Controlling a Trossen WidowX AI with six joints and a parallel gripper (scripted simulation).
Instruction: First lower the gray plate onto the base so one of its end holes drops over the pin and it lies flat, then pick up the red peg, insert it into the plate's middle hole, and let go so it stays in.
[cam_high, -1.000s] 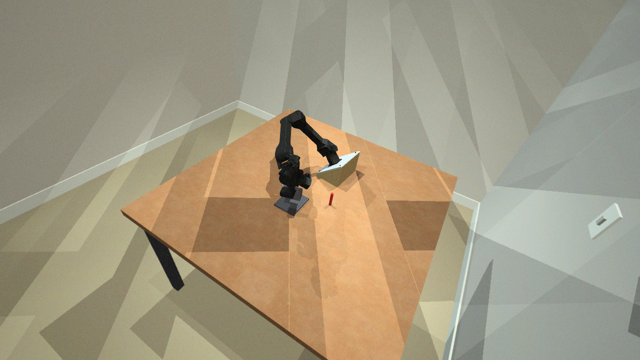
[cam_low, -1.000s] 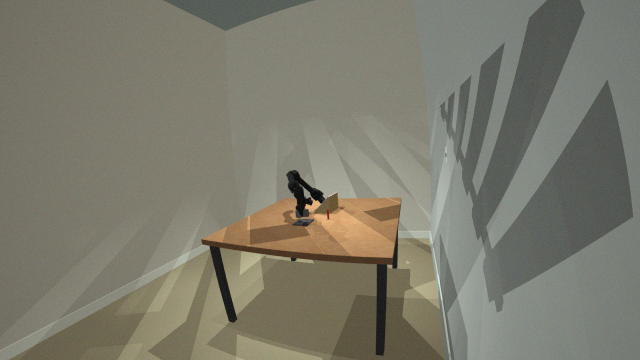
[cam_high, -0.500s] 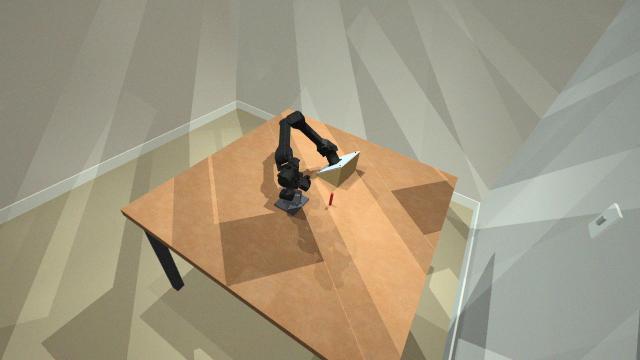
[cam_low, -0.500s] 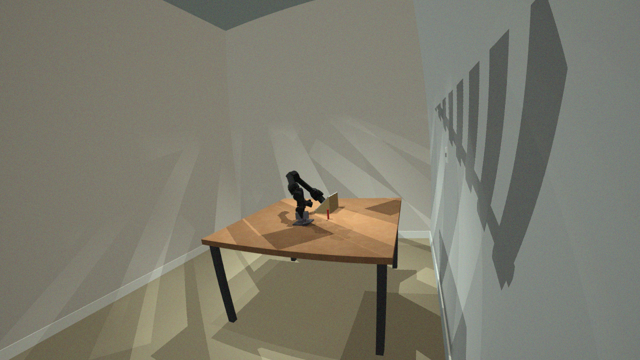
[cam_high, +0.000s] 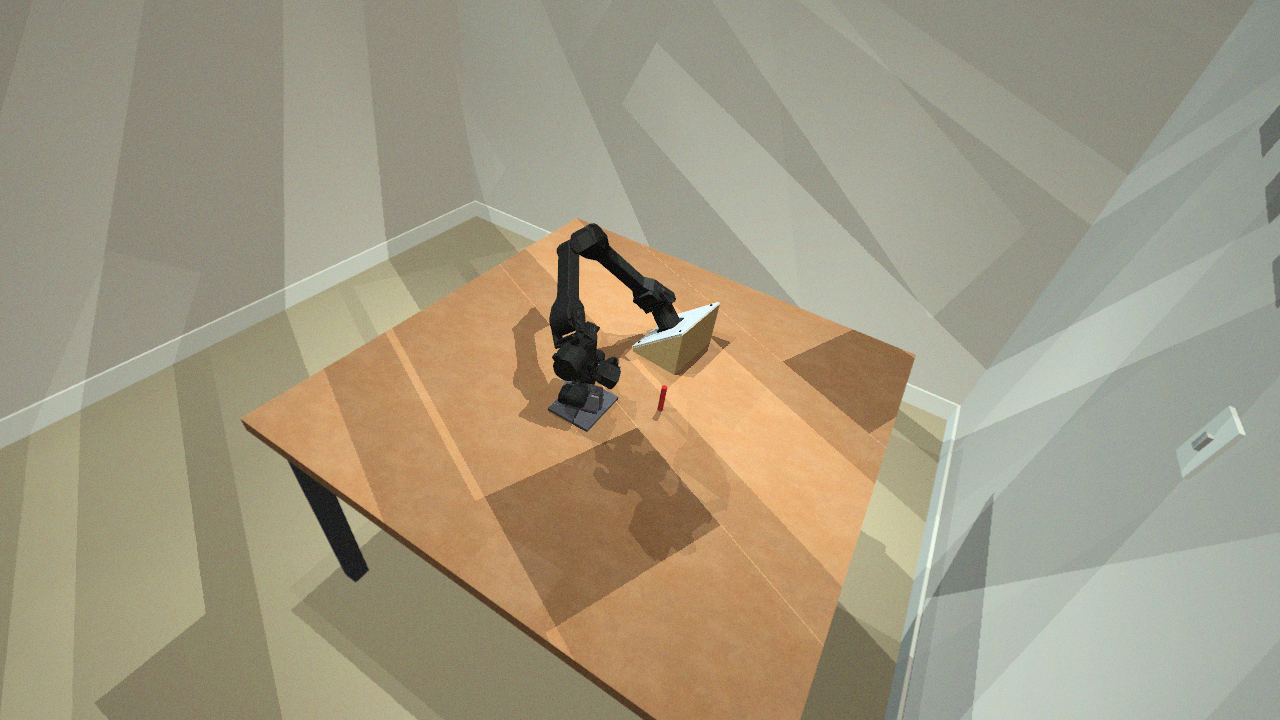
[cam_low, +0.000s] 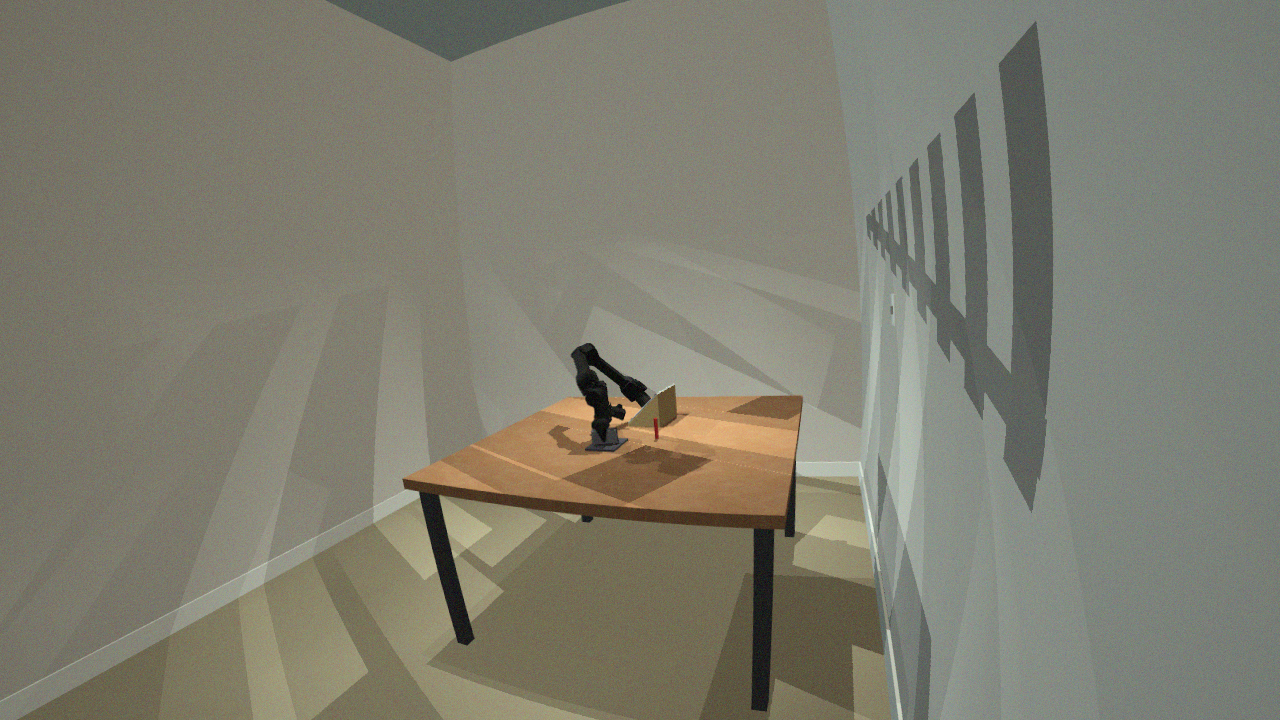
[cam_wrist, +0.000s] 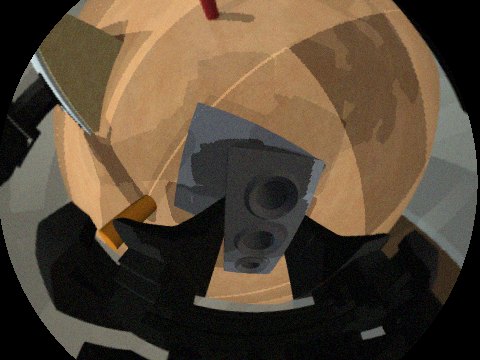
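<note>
The base lies 2 cm to the left of my gripper tip, 2 cm below it and 1 cm behind it. The rest, counted from my gripper tip: red peg: 16 cm to the left, 12 cm behind, 2 cm above; then gray plate: 3 cm above; then orange cylinder: 13 cm behind, 9 cm to the right, 2 cm above.
</note>
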